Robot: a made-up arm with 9 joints.
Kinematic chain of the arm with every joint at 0, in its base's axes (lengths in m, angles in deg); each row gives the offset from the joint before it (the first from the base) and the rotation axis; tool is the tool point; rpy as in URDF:
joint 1: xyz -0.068 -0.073 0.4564 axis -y
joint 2: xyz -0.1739 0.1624 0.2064 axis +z
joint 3: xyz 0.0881 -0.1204 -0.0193 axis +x
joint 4: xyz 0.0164 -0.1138 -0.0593 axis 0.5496 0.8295 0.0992
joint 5: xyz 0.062 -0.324 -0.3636 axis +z
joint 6: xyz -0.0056 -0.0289 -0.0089 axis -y
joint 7: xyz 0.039 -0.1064 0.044 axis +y
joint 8: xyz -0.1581 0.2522 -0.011 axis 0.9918 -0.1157 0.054
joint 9: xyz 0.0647 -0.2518 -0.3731 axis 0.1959 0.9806 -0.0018
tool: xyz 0.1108 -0.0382 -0.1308 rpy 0 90 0
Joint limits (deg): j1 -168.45..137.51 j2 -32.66..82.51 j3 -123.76..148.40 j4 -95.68..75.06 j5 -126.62..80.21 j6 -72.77..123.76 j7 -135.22..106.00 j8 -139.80..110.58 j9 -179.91..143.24
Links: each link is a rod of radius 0.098 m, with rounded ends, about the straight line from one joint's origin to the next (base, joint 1, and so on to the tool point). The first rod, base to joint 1, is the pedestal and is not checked.
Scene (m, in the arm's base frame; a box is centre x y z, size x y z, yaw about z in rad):
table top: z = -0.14
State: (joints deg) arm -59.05 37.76 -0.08 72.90 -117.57 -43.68 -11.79 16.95 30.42
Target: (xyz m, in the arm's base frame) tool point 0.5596 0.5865 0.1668
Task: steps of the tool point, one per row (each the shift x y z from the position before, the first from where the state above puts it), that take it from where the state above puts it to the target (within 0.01 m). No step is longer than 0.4 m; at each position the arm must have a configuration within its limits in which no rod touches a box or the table.
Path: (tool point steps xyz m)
1: 0.0008 0.0652 -0.3493
2: 0.1524 0.1205 -0.3215
3: 0.2757 0.1890 -0.1828
4: 0.3109 0.2241 0.0270
5: 0.1434 0.0257 -0.0381
6: 0.1892 0.0184 0.0229
7: 0.2037 0.0064 0.1118

